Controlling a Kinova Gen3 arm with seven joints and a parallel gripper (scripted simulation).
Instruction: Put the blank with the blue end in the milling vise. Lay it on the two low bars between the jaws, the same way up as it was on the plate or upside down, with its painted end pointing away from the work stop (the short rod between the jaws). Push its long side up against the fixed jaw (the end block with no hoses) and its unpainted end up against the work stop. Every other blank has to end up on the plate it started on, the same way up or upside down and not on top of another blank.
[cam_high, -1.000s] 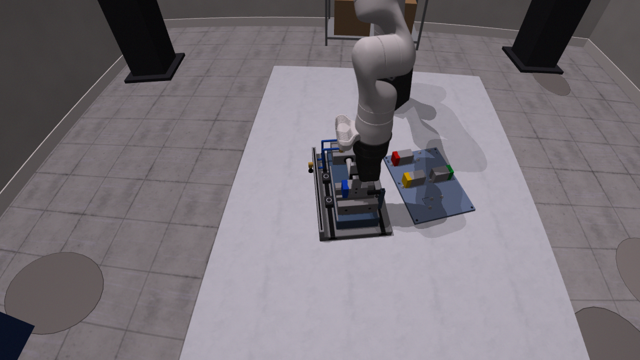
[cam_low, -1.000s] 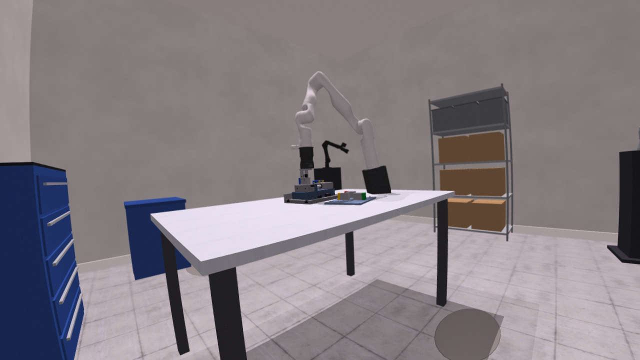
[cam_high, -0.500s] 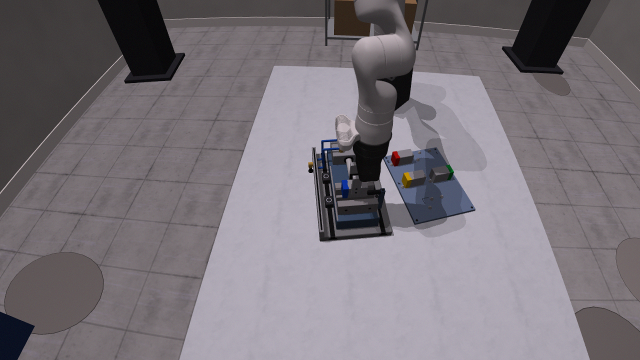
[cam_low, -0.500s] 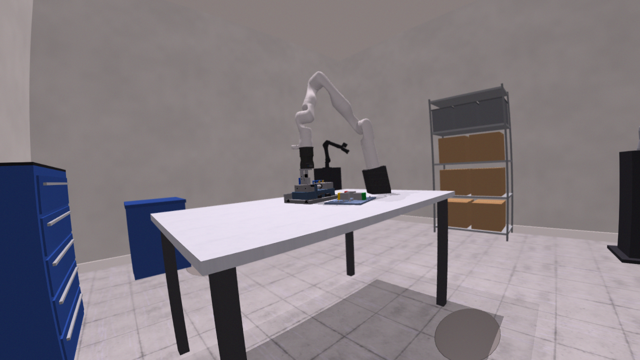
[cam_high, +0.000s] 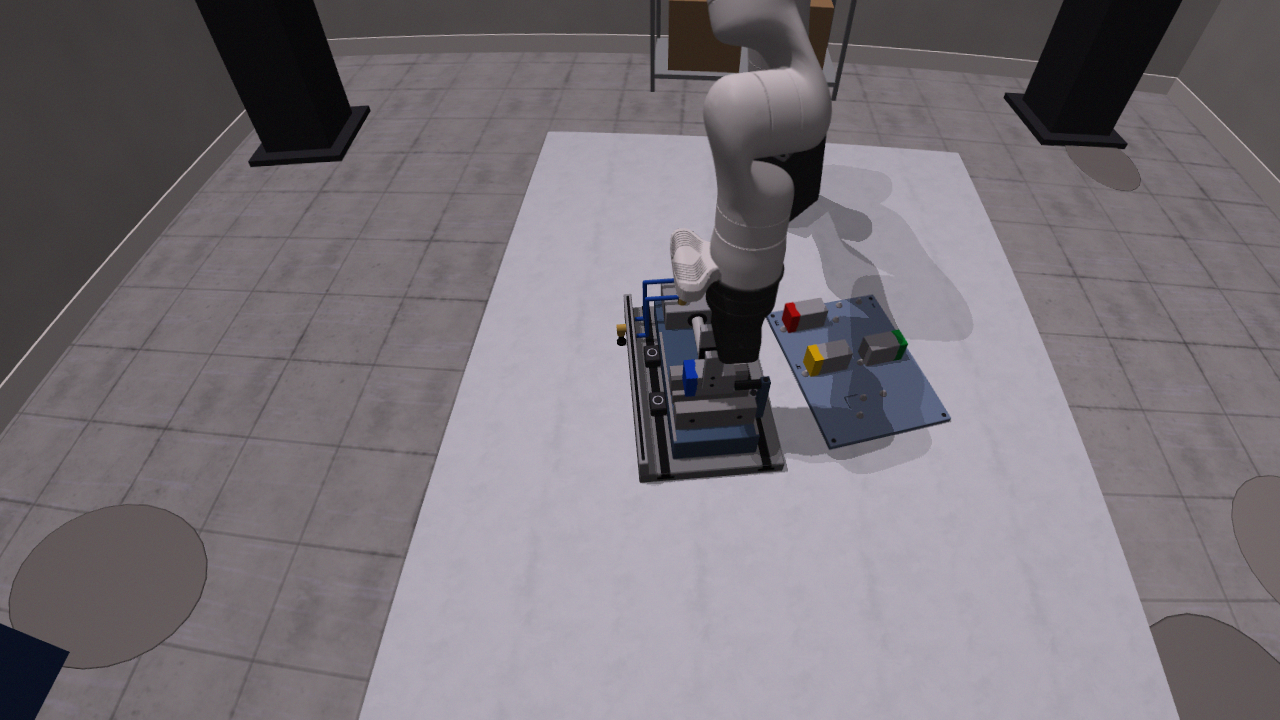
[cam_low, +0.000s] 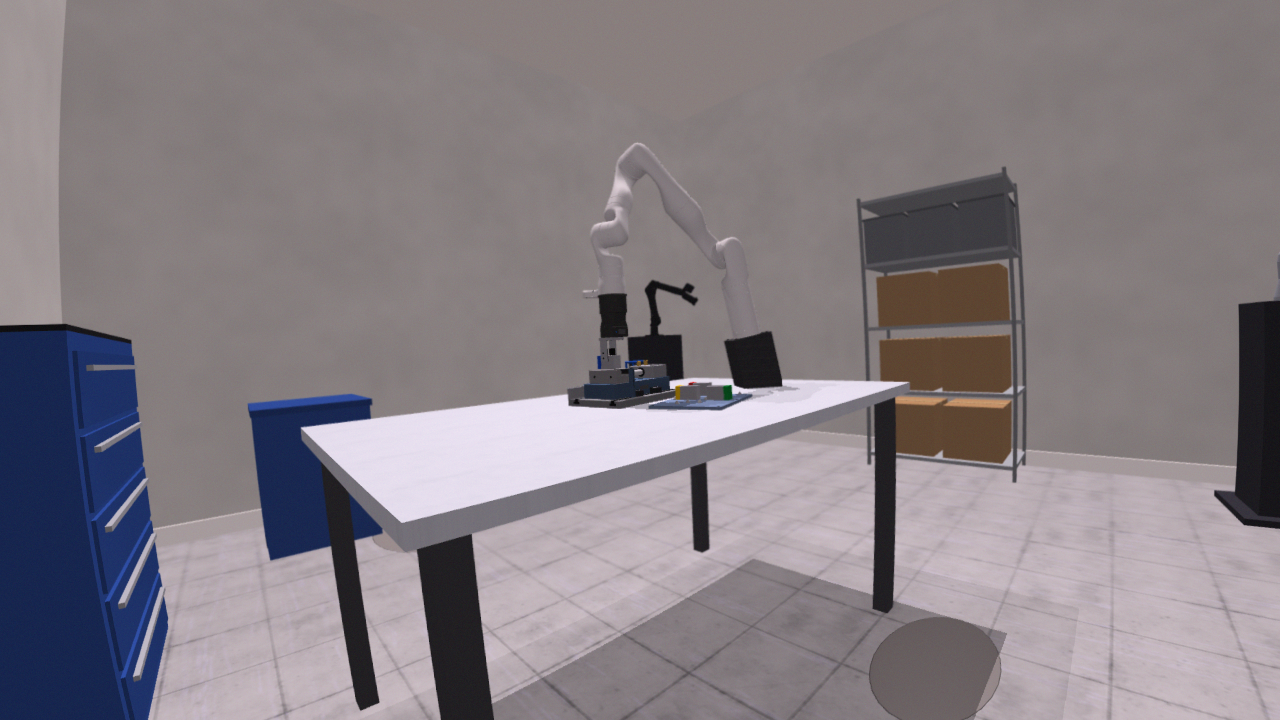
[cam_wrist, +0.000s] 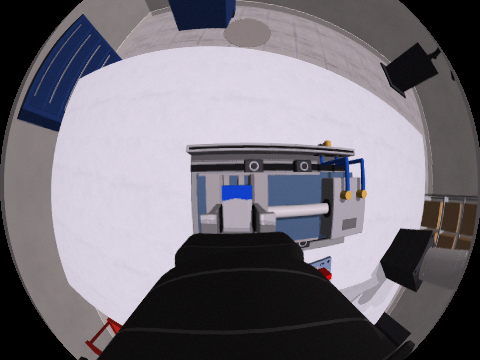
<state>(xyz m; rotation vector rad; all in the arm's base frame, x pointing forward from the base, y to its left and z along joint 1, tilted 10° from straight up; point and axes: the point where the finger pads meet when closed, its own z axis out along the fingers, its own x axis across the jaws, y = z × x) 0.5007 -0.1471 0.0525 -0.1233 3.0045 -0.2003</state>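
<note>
Now: hand 2 cm above the blue-ended blank. Also, from my hand: vise base rail: 10 cm below, 9 cm to the right, 7 cm behind; work stop rod: 5 cm to the left, 5 cm below, 1 cm behind; fixed jaw: 6 cm below, 3 cm ahead, 1 cm to the left.
</note>
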